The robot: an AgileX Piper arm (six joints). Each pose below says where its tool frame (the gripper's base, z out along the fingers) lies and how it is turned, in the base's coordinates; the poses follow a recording.
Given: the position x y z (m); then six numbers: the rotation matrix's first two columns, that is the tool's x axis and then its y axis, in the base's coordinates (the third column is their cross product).
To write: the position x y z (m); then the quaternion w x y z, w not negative. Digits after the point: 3 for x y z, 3 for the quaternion.
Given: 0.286 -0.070 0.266 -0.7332 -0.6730 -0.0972 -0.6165 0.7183 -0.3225
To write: 0.286 -0.070 0.266 0.104 -0.350 0.921 -0.135
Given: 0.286 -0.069 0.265 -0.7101 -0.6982 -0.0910 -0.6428 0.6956 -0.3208
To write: 0.286 -0.069 0.265 0.103 -0.366 0.915 -0.134
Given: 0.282 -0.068 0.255 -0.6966 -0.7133 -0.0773 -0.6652 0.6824 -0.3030
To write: 0.282 -0.068 0.255 0.095 -0.378 0.912 -0.127
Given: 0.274 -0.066 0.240 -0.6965 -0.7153 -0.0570 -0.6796 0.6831 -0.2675
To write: 0.274 -0.066 0.240 0.079 -0.382 0.914 -0.114
